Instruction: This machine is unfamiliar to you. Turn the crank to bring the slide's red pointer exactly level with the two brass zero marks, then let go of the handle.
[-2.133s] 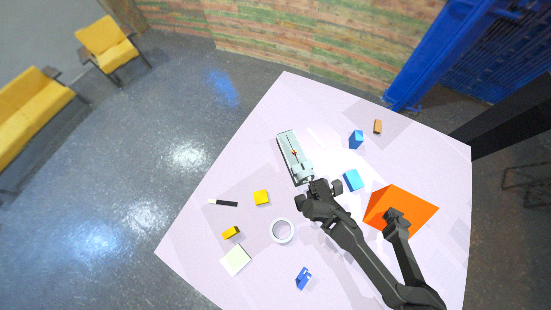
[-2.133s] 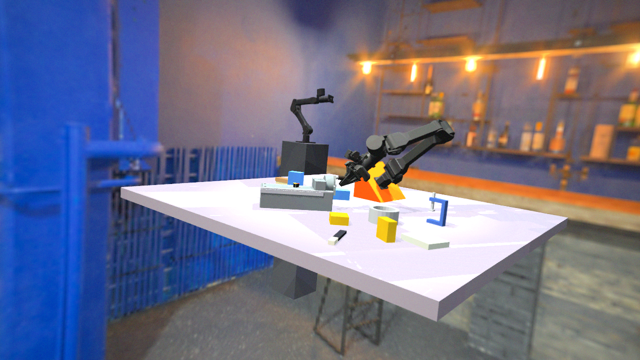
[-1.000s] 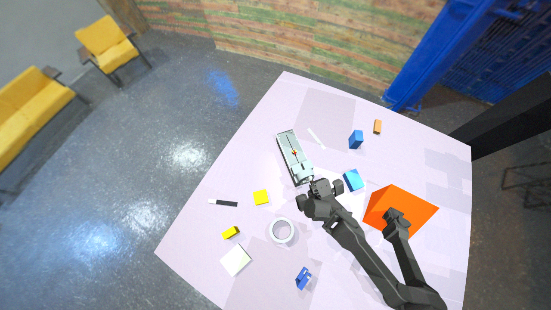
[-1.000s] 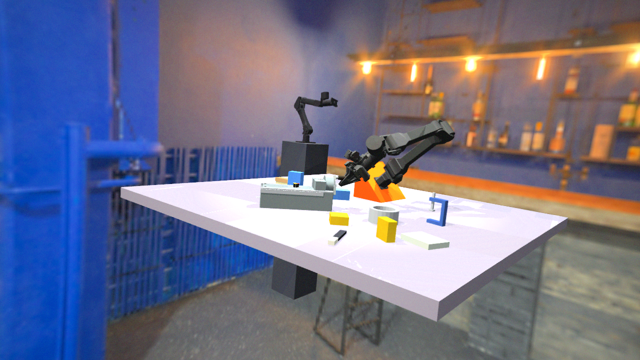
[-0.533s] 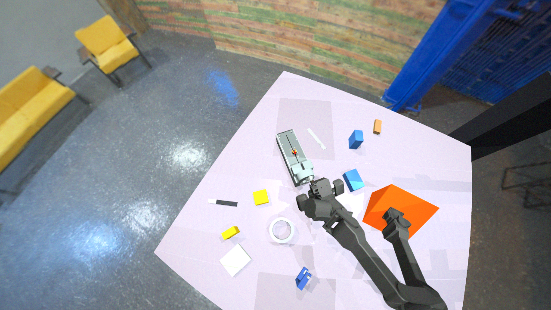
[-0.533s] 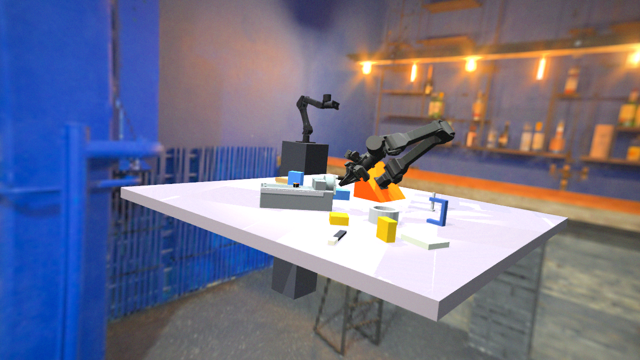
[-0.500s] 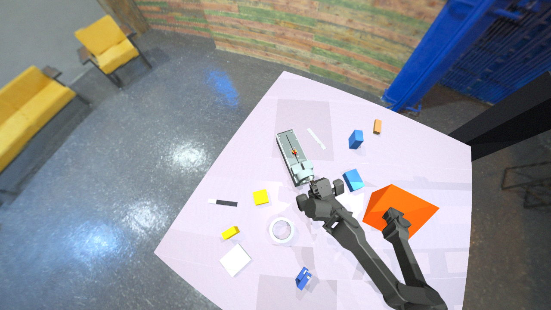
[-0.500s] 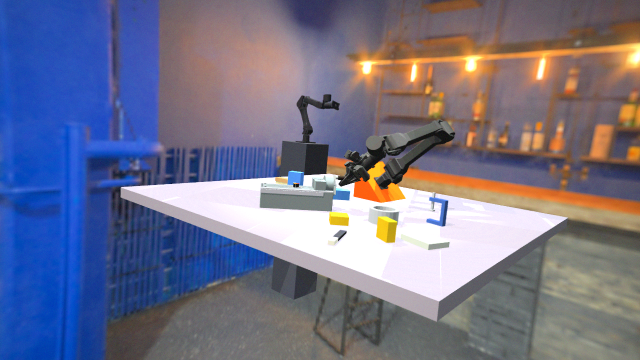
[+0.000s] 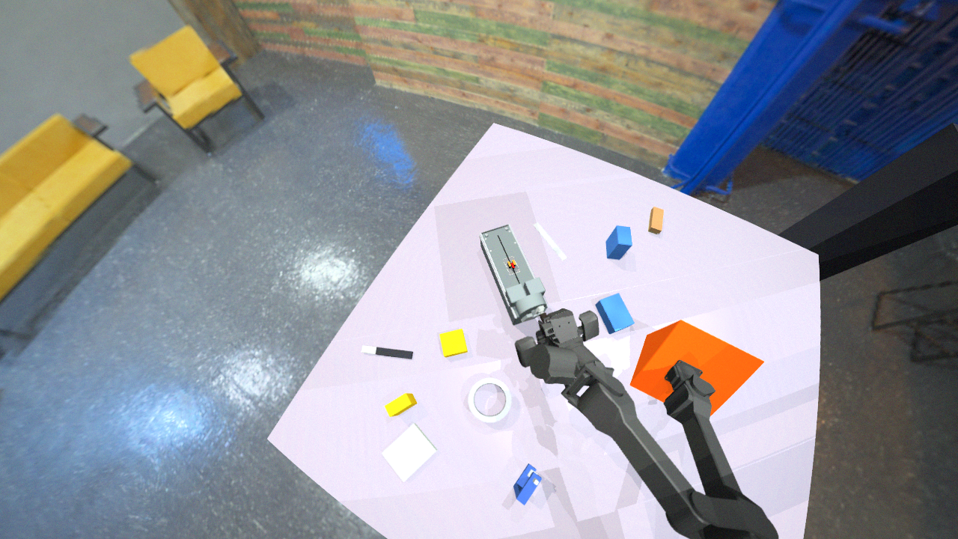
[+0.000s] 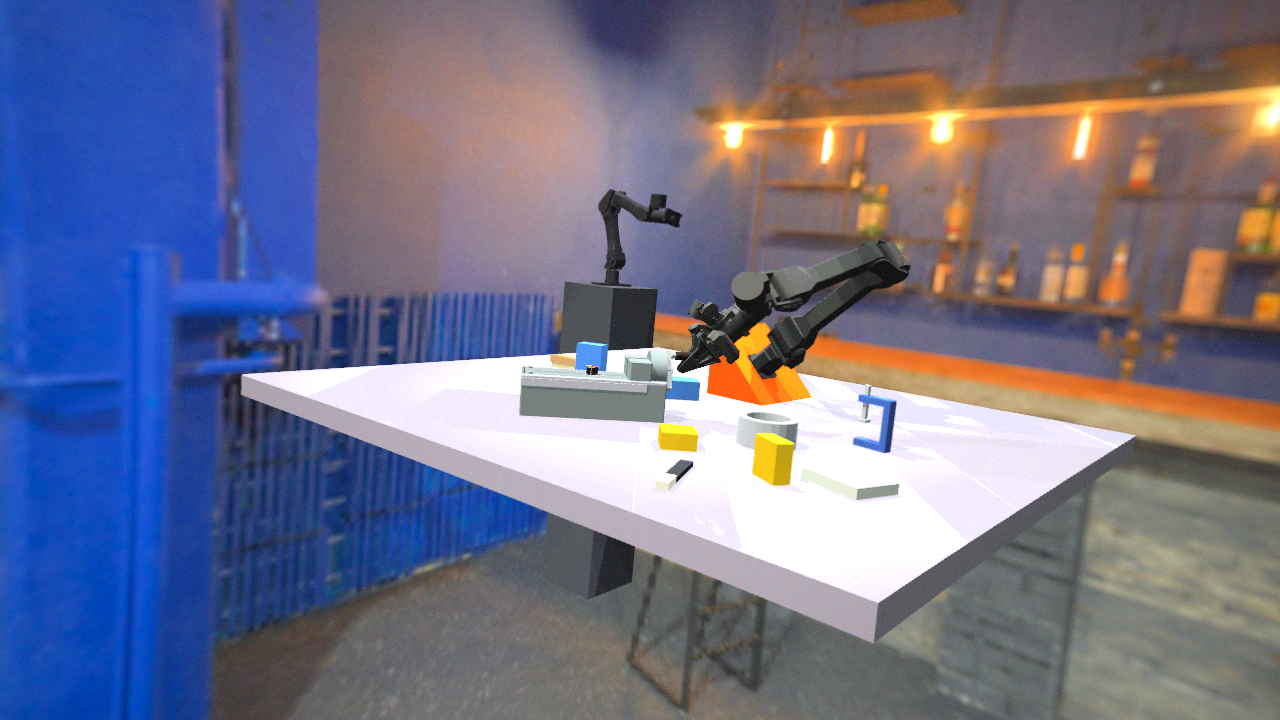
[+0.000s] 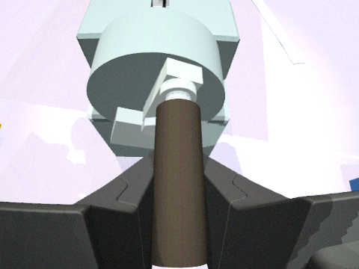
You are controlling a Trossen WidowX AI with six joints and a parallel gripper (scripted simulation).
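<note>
The brown crank handle is 30 mm above my gripper tip, 10 mm to the left of it and 10 mm behind it. The rest, counted from my gripper tip: metal strip 270 mm to the right, 90 mm below, 80 mm ahead; blue clamp 330 mm to the left, 130 mm behind, 40 mm below; red pointer 130 mm ahead, 100 mm to the right, 10 mm below.
</note>
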